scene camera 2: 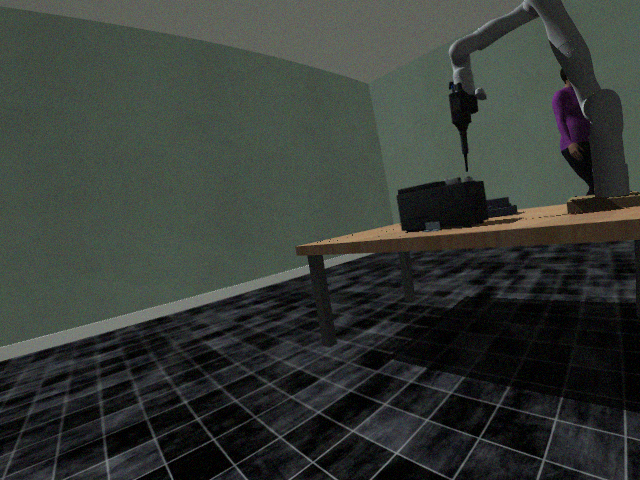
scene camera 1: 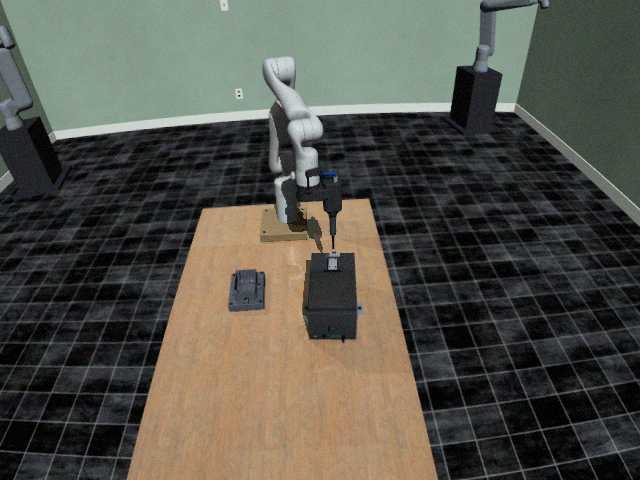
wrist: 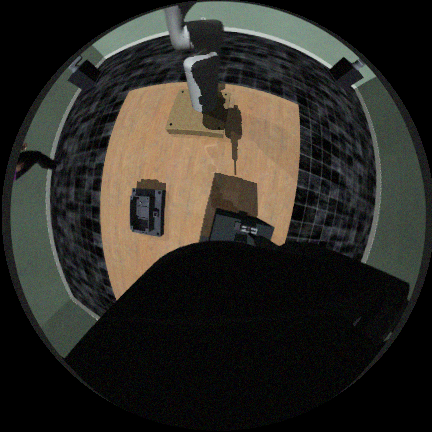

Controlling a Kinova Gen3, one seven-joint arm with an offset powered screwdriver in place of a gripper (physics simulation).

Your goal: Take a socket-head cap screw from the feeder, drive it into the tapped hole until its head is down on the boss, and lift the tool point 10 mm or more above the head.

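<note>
The screwdriver (scene camera 1: 333,246) (scene camera 2: 466,169) points down, its thin bit tip a small gap above the back end of the feeder. Whether a screw sits on the tip is too small to tell. The feeder (scene camera 1: 332,289) (scene camera 2: 439,206) (wrist: 225,227) is a black box with a light metal outlet (scene camera 1: 332,262) (scene camera 2: 452,181) (wrist: 249,229) on top; no single screw can be made out there. The dark grey part with the boss (scene camera 1: 247,300) (scene camera 2: 500,209) (wrist: 157,226) lies apart from the feeder, to its left in scene camera 1. Its tapped hole is too small to make out.
Both stand on the wooden table (scene camera 1: 279,403) (scene camera 2: 542,229) (wrist: 125,160). The arm's base plate (scene camera 1: 273,235) (scene camera 2: 578,205) (wrist: 185,120) is at the table's back. A person in purple (scene camera 2: 568,116) stands behind the arm. The tool body covers the lower wrist view.
</note>
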